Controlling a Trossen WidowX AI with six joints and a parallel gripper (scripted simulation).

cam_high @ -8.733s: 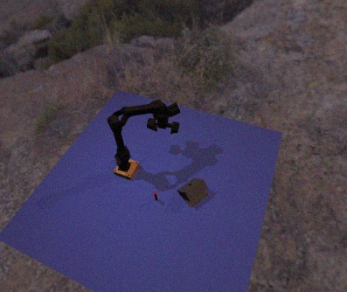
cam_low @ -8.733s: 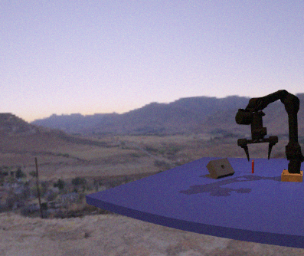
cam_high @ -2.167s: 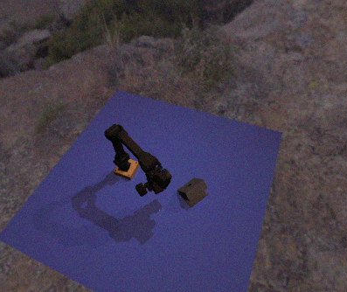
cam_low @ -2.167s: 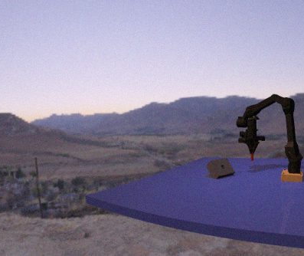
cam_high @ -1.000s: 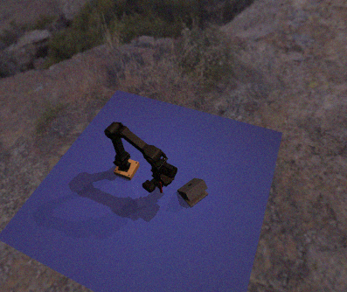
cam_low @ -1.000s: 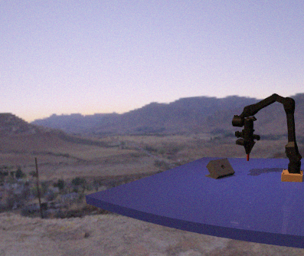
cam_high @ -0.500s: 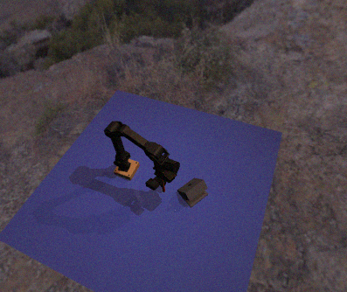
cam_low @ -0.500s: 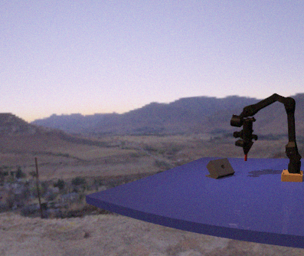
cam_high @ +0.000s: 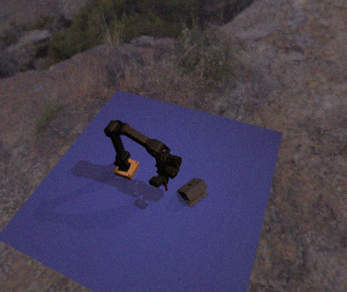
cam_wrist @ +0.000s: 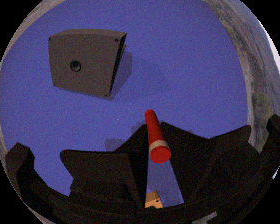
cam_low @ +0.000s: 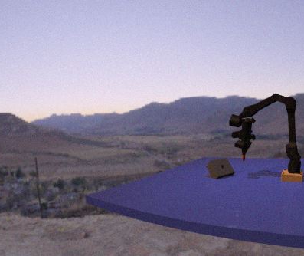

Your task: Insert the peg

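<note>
Now: the sloped panel 13 cm ahead of my gripper tip, 8 cm below it and 5 cm to the left of it. From my gripper tip the other things lie so: peg: 2 cm above.
</note>
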